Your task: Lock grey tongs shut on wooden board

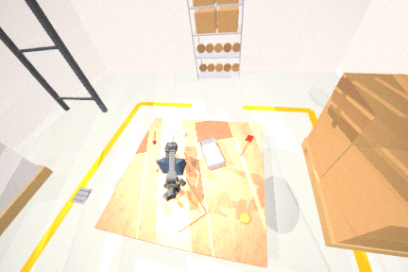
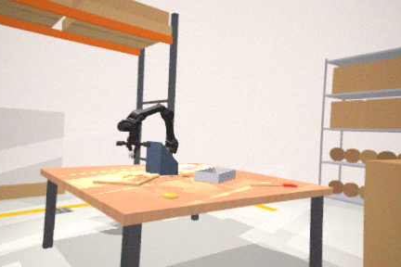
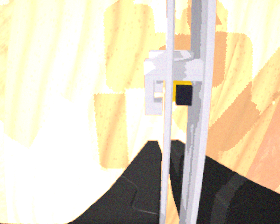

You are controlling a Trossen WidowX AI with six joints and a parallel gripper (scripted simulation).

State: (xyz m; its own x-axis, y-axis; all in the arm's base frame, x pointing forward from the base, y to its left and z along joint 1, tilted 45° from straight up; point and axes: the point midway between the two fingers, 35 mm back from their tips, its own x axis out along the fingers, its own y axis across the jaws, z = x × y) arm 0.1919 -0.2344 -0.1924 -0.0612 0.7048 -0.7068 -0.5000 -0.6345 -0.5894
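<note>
Now: gripper tip 3 cm past the yellow lock tab, 2 cm to the right of it and 4 cm below it. From my gripper tip the other things lie so: tong arm: 3 cm ahead, 2 cm to the right, 4 cm above; silver roasting tin: 16 cm ahead, 49 cm to the left, 9 cm below; wooden board: 3 cm ahead, 2 cm to the right, 11 cm below.
</note>
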